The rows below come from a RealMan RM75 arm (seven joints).
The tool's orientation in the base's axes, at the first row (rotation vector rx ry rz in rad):
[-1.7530 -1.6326 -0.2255]
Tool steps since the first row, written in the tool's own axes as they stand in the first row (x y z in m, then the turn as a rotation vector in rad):
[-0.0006 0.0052 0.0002 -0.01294 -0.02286 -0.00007]
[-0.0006 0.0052 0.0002 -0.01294 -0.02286 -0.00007]
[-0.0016 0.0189 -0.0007 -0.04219 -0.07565 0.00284]
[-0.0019 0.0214 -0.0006 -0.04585 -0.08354 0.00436]
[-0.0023 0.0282 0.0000 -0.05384 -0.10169 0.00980]
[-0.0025 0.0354 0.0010 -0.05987 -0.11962 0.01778]
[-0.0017 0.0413 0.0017 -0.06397 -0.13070 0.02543]
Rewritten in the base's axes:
[0.0046 0.0000 -0.0025 -0.02346 -0.01175 0.00126]
[0.0046 0.0000 -0.0025 -0.02346 -0.01175 0.00126]
[0.0174 -0.0006 -0.0076 -0.07856 -0.03653 0.00232]
[0.0196 -0.0006 -0.0087 -0.08703 -0.03901 0.00209]
[0.0256 -0.0001 -0.0120 -0.10709 -0.04322 0.00042]
[0.0319 0.0007 -0.0155 -0.12744 -0.04433 -0.00206]
[0.0373 0.0022 -0.0178 -0.14100 -0.04368 -0.00578]

